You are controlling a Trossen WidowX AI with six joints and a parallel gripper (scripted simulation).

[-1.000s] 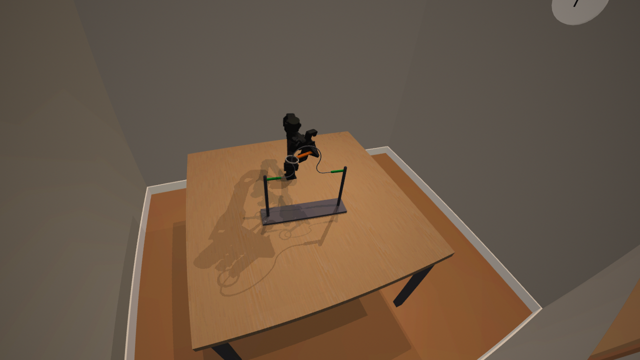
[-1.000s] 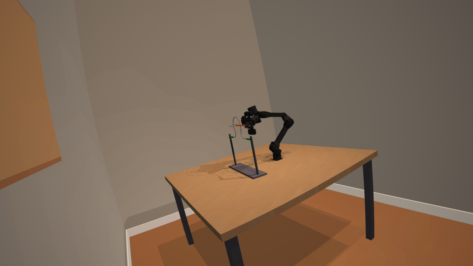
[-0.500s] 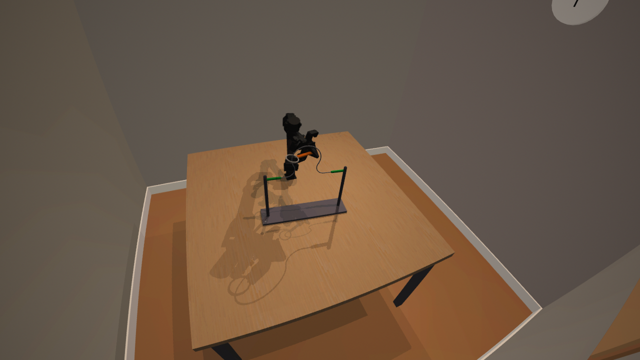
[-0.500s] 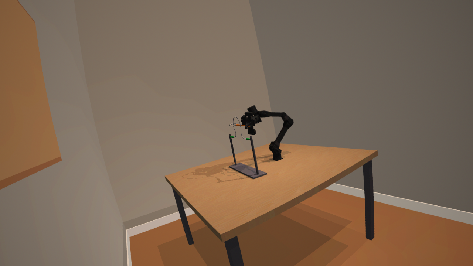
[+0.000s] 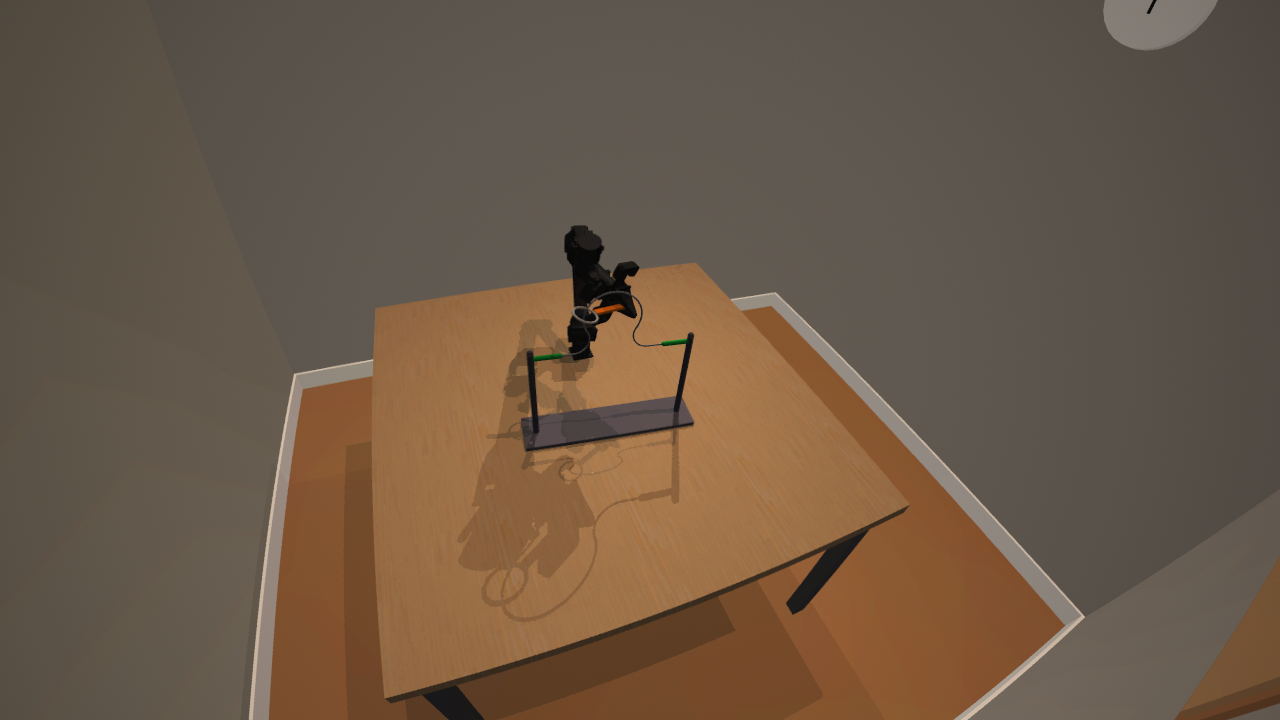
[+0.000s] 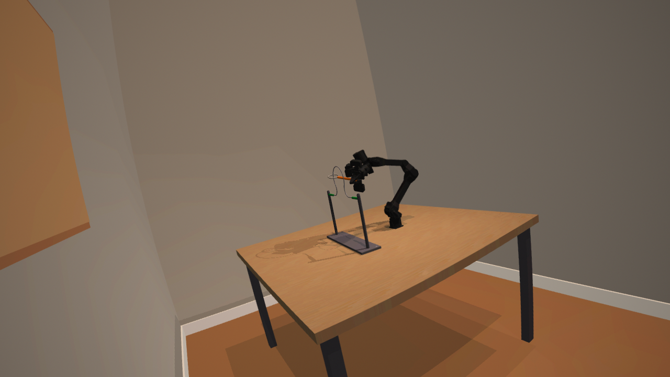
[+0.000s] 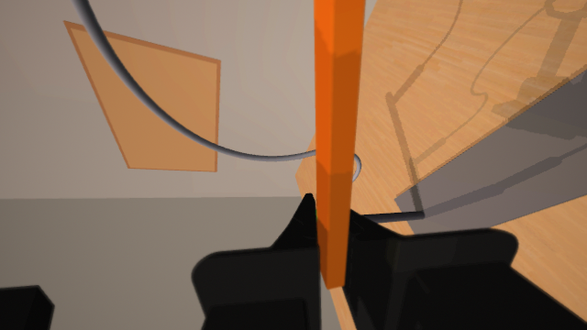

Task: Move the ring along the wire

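Now: the ring with orange handle 90 mm to the right of my gripper tip and 30 mm above it.
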